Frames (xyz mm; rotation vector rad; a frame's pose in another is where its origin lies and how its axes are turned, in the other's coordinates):
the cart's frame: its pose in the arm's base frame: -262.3 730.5 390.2 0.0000 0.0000 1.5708
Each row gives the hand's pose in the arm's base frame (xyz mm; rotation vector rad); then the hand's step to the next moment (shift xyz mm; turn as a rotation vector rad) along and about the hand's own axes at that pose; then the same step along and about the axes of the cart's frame.
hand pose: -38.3 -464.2 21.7 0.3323 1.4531 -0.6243
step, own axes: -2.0 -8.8 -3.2 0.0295 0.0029 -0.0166
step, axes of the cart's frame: -4.8 7.7 3.0 0.0061 0.0119 -0.0312
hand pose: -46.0 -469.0 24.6 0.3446 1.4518 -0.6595
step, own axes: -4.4 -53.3 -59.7 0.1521 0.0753 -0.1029
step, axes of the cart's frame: -5.3 79.7 6.7 0.0886 0.0387 -0.1733
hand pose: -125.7 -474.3 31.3 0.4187 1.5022 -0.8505
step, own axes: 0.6 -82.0 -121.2 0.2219 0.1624 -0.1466
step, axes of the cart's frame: 33.0 142.1 11.8 0.1613 0.0168 -0.2661
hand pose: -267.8 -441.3 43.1 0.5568 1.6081 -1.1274
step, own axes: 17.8 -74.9 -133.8 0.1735 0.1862 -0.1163
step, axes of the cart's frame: 80.3 131.1 14.1 0.1541 -0.0337 -0.2311
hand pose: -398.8 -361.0 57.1 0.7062 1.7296 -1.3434
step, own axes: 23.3 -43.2 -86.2 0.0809 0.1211 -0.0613
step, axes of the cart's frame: 69.7 69.8 10.2 0.0881 -0.0420 -0.1243
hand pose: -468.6 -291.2 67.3 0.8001 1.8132 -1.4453
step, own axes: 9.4 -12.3 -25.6 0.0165 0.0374 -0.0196
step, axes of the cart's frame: 23.1 18.7 3.3 0.0274 -0.0178 -0.0314
